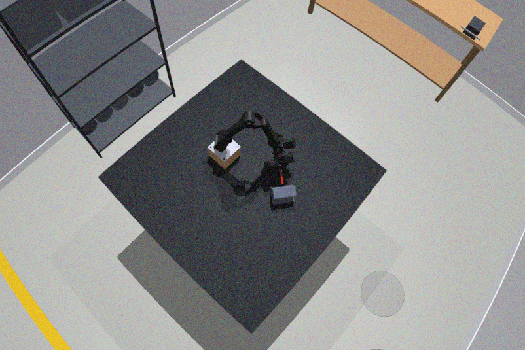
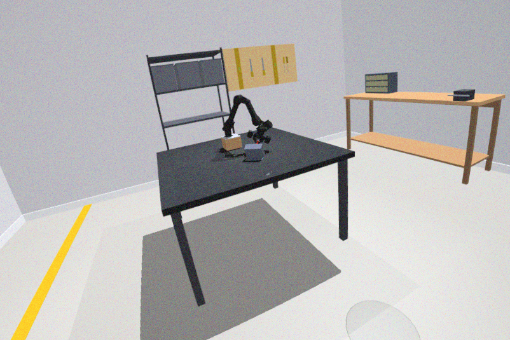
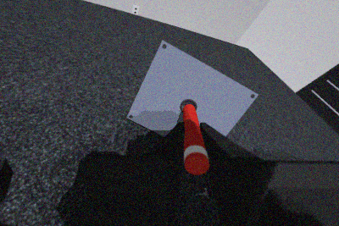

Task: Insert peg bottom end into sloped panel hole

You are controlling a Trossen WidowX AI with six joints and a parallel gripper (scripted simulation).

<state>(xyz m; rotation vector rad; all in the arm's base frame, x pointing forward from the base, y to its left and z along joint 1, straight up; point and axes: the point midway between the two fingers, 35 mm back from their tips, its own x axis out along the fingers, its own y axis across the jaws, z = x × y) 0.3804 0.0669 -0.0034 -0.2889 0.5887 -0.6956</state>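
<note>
The grey sloped panel lies 50 mm ahead of my gripper tip, 60 mm to the right of it and 40 mm below it. Round my gripper tip: red peg: 10 mm behind, 10 mm to the left, 10 mm above.
</note>
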